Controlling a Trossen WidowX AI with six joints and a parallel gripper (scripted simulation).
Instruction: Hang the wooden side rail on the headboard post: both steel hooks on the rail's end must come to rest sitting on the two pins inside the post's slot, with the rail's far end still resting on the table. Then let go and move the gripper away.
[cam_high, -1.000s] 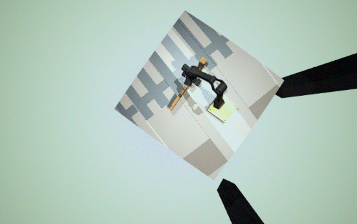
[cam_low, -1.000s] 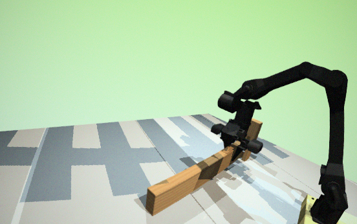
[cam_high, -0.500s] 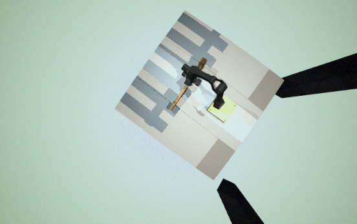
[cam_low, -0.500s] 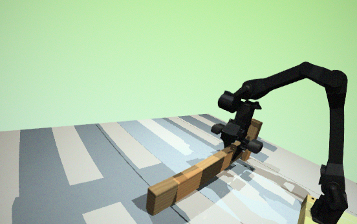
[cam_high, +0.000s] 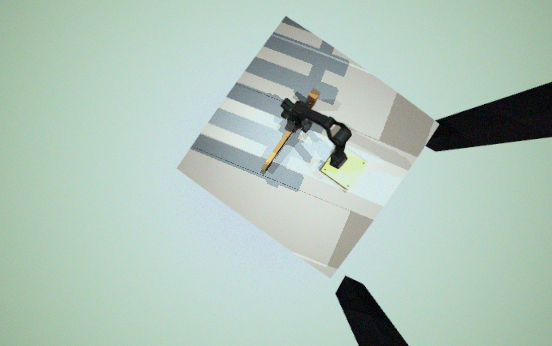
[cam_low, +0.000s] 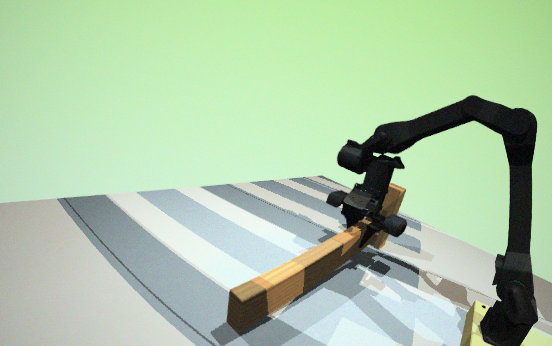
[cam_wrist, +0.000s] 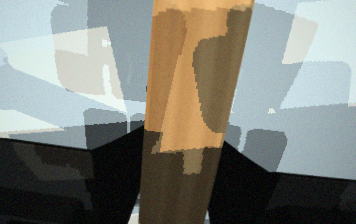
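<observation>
My gripper tip is now 17 cm to the left of the wooden headboard post, 4 cm below it and 2 cm past it.
</observation>
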